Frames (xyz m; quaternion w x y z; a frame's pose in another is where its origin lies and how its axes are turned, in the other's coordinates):
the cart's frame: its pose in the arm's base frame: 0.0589 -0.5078 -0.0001 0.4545 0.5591 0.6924 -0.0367
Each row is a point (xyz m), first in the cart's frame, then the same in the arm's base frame.
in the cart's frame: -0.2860 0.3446 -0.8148
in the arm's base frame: -0.1532 -0.1359 0.8252
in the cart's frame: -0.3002 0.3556 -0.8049
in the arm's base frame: -0.1390 -0.1479 0.8340
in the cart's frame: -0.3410 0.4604 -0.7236
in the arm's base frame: -0.0081 -0.1846 0.8618
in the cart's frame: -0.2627 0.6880 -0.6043
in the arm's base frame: 0.2489 -0.1086 0.8437
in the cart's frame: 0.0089 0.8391 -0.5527
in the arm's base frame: 0.4117 0.1200 0.7006
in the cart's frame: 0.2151 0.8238 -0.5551
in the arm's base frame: 0.4059 0.2684 0.5568
